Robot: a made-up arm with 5 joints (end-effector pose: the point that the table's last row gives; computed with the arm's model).
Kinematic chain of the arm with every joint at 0, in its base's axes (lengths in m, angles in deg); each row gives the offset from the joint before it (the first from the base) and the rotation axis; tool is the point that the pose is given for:
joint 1: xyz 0 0 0.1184 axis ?
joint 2: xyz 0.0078 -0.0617 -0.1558 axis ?
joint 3: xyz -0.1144 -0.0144 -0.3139 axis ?
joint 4: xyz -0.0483 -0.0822 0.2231 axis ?
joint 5: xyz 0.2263 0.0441 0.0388 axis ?
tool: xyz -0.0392 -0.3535 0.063
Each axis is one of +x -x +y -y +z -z.
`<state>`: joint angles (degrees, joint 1 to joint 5).
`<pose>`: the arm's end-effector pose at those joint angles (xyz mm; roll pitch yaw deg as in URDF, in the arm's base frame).
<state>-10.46 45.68 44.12 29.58 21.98</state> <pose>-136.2 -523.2 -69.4 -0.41 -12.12 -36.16</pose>
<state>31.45 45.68 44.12 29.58 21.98</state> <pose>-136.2 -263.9 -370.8 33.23 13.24 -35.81</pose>
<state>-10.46 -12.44 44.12 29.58 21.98</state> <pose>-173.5 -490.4 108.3 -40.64 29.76 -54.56</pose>
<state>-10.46 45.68 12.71 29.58 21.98</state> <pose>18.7 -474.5 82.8 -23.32 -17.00 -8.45</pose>
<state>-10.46 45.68 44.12 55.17 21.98</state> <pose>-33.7 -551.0 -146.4 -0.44 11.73 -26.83</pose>
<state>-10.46 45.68 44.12 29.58 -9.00</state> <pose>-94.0 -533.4 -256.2 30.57 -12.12 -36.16</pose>
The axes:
joint 1: +x
joint 2: -y
joint 3: -z
joint 4: +y
joint 5: -x

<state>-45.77 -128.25 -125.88 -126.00 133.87</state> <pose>6.5 -372.8 475.7 -72.10 11.35 -64.50</pose>
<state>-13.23 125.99 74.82 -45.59 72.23</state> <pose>-103.7 -33.5 -433.8 62.98 6.30 -133.62</pose>
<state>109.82 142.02 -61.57 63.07 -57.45</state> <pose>185.9 -31.6 -270.0 96.80 -5.25 -67.65</pose>
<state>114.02 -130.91 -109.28 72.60 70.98</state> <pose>-7.0 -182.5 383.6 -107.29 1.54 -131.05</pose>
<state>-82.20 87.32 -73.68 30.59 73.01</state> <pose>-143.9 -68.6 -95.3 148.66 52.09 32.26</pose>
